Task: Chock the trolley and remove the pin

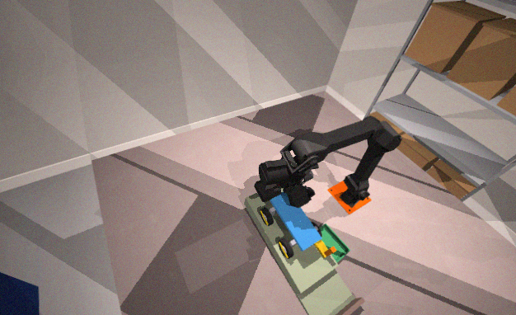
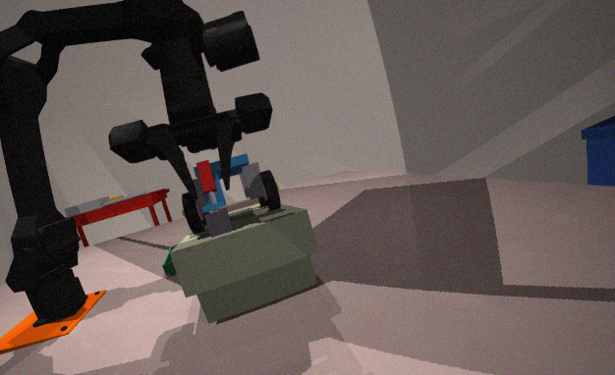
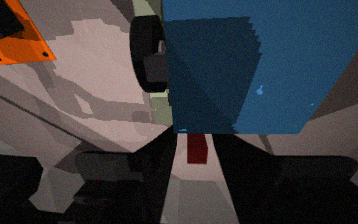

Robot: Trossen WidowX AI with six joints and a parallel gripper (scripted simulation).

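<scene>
My gripper tip is right at the red-headed stop pin. From my gripper tip the other things lie so: blue trolley: 40 mm ahead, 110 mm to the left, 20 mm below; yellow chock: 220 mm to the left, 50 mm below; pale green ramp: 40 mm ahead, 120 mm to the left, 80 mm below.
</scene>
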